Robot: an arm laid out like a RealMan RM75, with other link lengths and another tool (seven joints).
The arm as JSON. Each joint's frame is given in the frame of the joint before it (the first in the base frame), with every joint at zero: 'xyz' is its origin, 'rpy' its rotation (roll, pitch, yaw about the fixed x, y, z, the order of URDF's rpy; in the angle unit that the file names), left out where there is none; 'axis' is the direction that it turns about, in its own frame. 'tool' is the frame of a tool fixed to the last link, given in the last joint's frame.
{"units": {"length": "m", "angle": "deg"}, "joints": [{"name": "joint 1", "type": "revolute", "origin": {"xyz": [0.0, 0.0, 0.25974]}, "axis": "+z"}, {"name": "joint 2", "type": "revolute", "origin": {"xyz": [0.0, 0.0, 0.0]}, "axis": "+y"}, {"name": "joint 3", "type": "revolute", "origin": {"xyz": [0.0, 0.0, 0.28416]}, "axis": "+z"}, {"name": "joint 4", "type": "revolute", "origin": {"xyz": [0.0, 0.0, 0.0]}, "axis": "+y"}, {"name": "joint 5", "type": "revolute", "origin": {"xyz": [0.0, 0.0, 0.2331]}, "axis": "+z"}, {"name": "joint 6", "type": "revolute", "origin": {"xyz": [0.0, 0.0, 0.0]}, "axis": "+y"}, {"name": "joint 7", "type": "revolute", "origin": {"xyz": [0.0, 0.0, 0.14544]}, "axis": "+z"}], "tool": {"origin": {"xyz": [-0.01, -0.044, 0.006], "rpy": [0.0, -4.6, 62.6]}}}
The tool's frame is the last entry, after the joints.
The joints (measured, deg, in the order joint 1, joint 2, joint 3, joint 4, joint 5, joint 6, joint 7), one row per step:
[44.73, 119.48, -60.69, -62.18, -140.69, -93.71, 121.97]
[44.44, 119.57, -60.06, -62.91, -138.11, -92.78, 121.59]
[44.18, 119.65, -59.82, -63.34, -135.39, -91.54, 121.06]
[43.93, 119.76, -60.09, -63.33, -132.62, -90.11, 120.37]
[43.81, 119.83, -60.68, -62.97, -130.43, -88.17, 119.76]
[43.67, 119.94, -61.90, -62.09, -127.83, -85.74, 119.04]
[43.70, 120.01, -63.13, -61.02, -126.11, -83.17, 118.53]
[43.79, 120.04, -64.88, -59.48, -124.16, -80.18, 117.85]
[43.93, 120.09, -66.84, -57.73, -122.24, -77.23, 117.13]
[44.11, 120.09, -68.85, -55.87, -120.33, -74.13, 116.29]
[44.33, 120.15, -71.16, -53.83, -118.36, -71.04, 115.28]
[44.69, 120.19, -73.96, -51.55, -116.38, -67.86, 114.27]
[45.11, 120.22, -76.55, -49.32, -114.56, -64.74, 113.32]
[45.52, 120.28, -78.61, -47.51, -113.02, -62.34, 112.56]
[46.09, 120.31, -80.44, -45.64, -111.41, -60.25, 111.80]
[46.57, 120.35, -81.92, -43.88, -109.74, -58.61, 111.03]
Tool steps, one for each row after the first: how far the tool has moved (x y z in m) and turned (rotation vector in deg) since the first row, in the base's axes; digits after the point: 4 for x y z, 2 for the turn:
[-0.0071, 0.0024, 0.0027, 1.40, 2.98, 0.87]
[-0.0145, 0.0049, 0.0041, 2.67, 5.85, 1.93]
[-0.0213, 0.0066, 0.0028, 3.52, 8.52, 3.02]
[-0.0268, 0.0094, 0.0008, 4.57, 10.46, 3.93]
[-0.0322, 0.0116, -0.0048, 5.34, 12.52, 4.76]
[-0.0354, 0.0146, -0.0101, 6.27, 13.70, 5.21]
[-0.0382, 0.0174, -0.0180, 7.03, 14.74, 5.65]
[-0.0403, 0.0194, -0.0273, 7.54, 15.58, 5.94]
[-0.0414, 0.0216, -0.0363, 8.19, 16.21, 6.20]
[-0.0422, 0.0226, -0.0471, 8.56, 16.63, 6.49]
[-0.0424, 0.0227, -0.0599, 8.64, 16.61, 6.81]
[-0.0417, 0.0230, -0.0712, 8.92, 16.39, 7.00]
[-0.0411, 0.0228, -0.0804, 9.08, 16.20, 7.11]
[-0.0408, 0.0227, -0.0887, 9.14, 16.07, 7.14]
[-0.0398, 0.0221, -0.0959, 9.11, 16.14, 6.95]

